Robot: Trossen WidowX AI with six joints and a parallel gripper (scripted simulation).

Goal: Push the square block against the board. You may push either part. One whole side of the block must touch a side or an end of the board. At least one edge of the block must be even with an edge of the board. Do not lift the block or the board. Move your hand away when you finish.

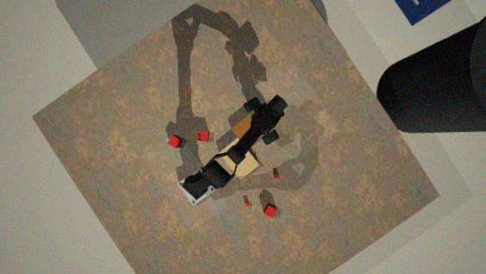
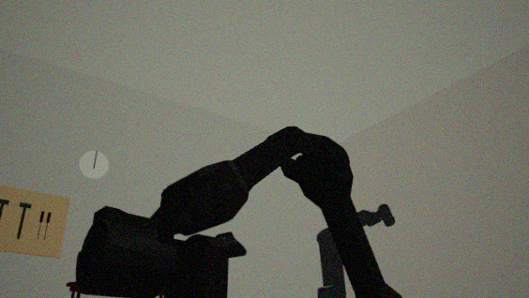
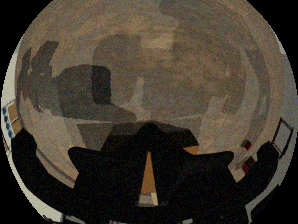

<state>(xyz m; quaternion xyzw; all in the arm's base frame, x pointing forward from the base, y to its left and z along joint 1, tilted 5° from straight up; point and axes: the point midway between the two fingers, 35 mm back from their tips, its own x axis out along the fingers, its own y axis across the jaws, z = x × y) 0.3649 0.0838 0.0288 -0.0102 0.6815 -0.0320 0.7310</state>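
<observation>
The orange square block lies 7 cm behind my gripper tip and 1 cm to the right of it. Round my gripper tip: tan board 16 cm behind, 9 cm to the right.
</observation>
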